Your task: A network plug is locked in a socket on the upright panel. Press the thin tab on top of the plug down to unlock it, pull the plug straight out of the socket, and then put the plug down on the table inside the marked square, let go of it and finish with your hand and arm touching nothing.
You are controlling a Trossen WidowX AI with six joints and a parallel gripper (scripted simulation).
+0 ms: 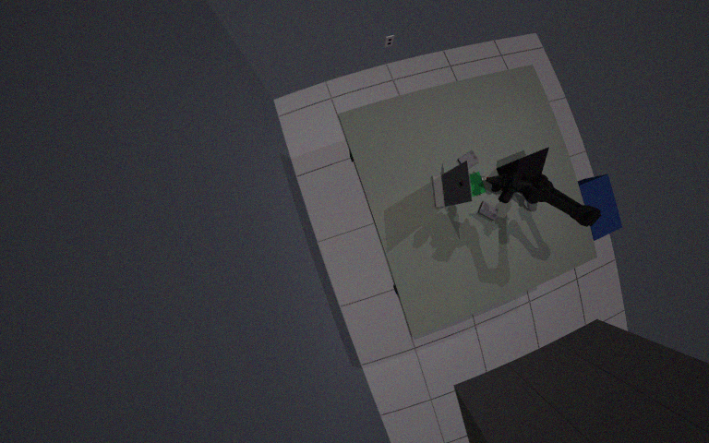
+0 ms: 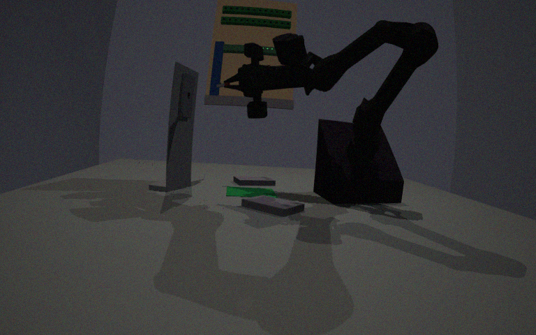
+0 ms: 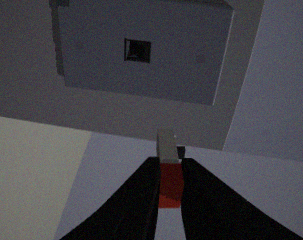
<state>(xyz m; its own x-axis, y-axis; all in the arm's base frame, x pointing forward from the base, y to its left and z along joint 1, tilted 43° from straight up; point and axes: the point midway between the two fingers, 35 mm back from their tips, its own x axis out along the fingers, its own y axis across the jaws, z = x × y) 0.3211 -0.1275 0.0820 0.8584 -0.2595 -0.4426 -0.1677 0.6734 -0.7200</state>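
The green marked square lies 8 cm behind my gripper tip, 1 cm to the left of it and 26 cm below it. Also, from my gripper tip: network plug right at my gripper tip.
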